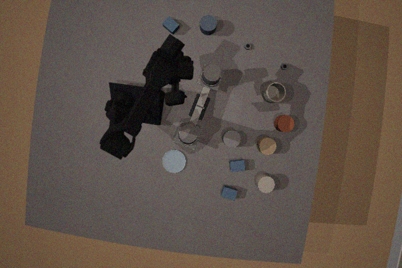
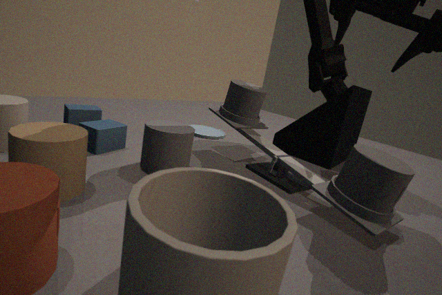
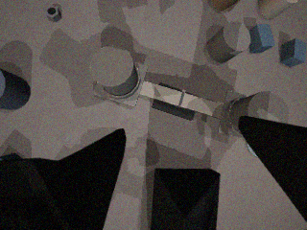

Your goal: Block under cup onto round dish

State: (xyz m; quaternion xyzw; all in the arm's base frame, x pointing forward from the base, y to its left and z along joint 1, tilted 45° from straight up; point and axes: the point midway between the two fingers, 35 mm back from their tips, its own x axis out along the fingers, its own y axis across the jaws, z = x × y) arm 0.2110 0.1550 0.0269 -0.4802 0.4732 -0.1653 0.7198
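Now: gripper tip 8 cm short of the teal block, 7 cm to the right of it and 17 cm above it. Round my gripper tip: blue-grey cylinder: 4 cm ahead, 29 cm to the left, 18 cm below; then round light-blue dish: 31 cm to the right, 21 cm below; then small balance: 6 cm ahead, 6 cm to the right, 17 cm below.
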